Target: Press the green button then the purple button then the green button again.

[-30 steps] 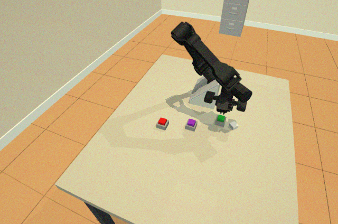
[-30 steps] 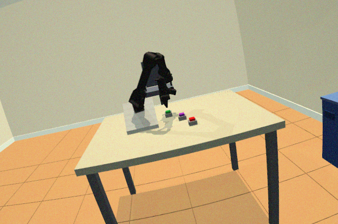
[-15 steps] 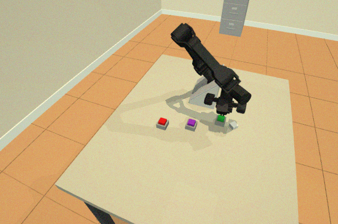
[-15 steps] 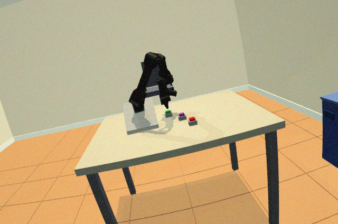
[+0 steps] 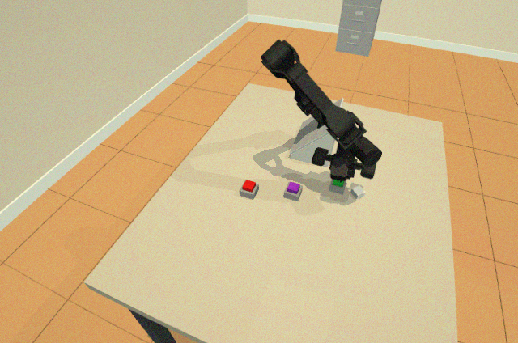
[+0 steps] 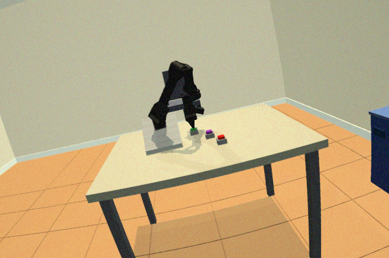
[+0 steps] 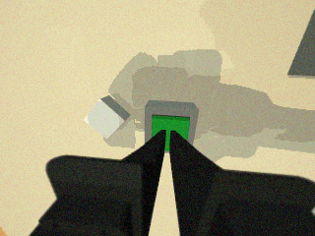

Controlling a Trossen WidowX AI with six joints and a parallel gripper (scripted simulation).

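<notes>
Right now my gripper tip is 1 cm above the green button. The rest, counted from my gripper tip: red button (10 cm ahead, 27 cm to the right); purple button (7 cm ahead, 14 cm to the right); small white block (1 cm ahead, 7 cm to the left, 2 cm below).
</notes>
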